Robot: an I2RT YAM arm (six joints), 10 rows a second.
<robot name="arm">
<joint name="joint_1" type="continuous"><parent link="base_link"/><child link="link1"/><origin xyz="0 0 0.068" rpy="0 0 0"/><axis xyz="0 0 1"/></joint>
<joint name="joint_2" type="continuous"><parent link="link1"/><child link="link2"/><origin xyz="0.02 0.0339 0.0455" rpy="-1.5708 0 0"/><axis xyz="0 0 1"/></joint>
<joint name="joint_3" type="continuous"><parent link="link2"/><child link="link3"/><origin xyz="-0.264 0 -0.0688" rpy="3.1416 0 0"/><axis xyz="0 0 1"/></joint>
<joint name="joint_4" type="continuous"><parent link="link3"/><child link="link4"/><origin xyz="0.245 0.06 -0.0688" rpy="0 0 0"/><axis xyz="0 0 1"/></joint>
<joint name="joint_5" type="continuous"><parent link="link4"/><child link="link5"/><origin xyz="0.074 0.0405 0.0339" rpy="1.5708 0 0"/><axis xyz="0 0 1"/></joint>
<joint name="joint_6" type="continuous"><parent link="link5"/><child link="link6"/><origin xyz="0.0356 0 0.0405" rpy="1.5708 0 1.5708"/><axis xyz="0 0 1"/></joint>
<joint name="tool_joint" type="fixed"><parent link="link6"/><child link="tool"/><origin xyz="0 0 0" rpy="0 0 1.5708"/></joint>
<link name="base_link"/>
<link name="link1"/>
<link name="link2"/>
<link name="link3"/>
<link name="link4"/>
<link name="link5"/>
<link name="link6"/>
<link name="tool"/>
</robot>
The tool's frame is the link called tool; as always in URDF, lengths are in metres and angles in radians. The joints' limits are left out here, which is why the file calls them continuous.
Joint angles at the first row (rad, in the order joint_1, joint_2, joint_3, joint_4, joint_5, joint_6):
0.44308 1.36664 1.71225 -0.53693 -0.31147 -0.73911
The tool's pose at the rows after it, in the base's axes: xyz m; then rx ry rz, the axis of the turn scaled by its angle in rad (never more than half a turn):
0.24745 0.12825 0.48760 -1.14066 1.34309 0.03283
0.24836 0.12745 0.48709 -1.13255 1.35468 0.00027
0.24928 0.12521 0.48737 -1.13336 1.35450 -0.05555
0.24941 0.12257 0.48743 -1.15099 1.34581 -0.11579
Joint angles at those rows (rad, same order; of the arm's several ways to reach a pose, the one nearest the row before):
0.44308 1.34679 1.68592 -0.53807 -0.27829 -0.73682
0.44271 1.34720 1.68520 -0.53923 -0.24891 -0.74635
0.43811 1.34603 1.68517 -0.53884 -0.21612 -0.77841
0.43242 1.34298 1.68478 -0.54418 -0.19129 -0.82647

